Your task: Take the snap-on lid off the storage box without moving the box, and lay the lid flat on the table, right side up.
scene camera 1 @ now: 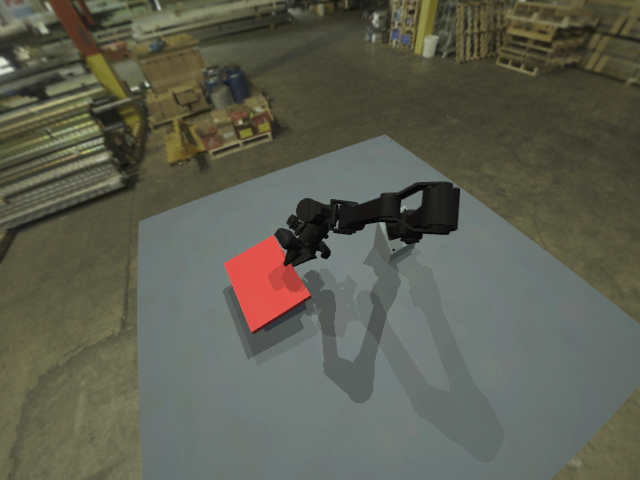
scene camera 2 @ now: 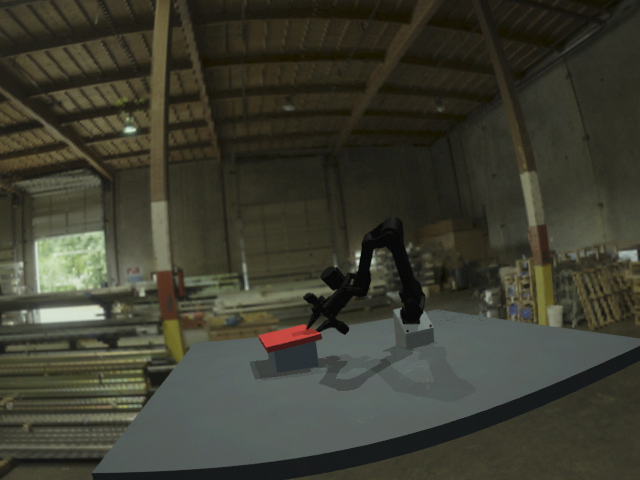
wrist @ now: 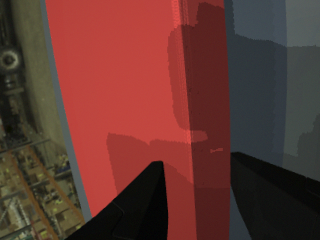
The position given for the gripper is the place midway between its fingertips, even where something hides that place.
Note:
In view: the gripper [scene camera 1: 287,265], a red lid [scene camera 1: 266,289] and a storage box [scene camera 2: 304,356].
The red lid also shows in scene camera 2 [scene camera 2: 294,336] and in the wrist view [wrist: 137,88]. The gripper is seen too in scene camera 2 [scene camera 2: 309,332] and in the wrist view [wrist: 196,168].

